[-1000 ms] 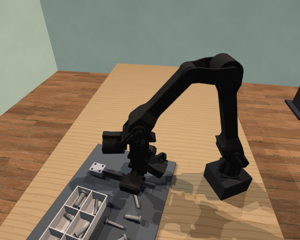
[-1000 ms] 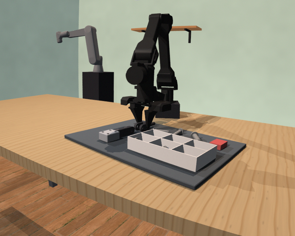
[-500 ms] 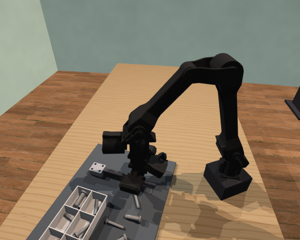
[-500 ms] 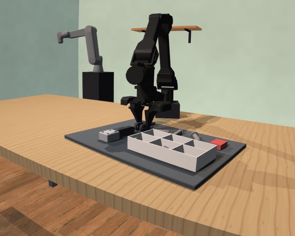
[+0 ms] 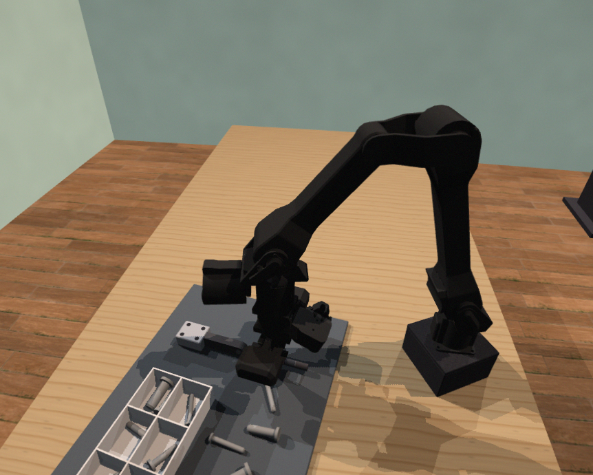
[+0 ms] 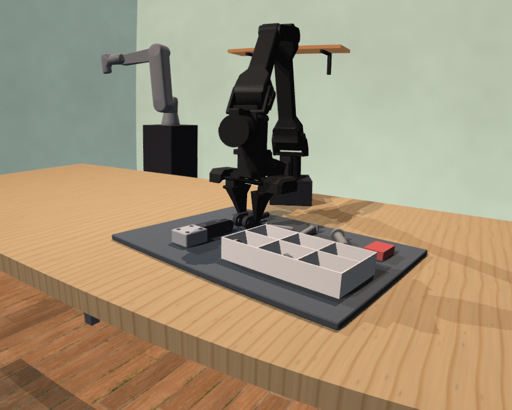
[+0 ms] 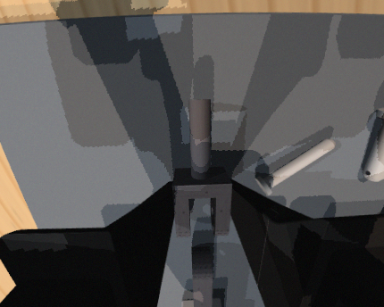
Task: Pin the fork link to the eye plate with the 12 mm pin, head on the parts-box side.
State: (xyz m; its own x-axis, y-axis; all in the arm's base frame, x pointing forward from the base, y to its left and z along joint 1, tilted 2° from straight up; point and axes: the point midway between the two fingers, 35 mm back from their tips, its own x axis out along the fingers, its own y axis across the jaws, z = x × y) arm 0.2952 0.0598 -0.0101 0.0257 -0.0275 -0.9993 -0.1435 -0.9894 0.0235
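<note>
Now: hand 80 mm short of the dark bar, 30 mm above it and 10 mm to the left of it. From my hand the other things lie so: grey mounting block 160 mm ahead, 20 mm to the right, 20 mm below; dark mat 90 mm to the left, 80 mm ahead, 50 mm below; thick pin 130 mm to the left, 30 mm below.
</note>
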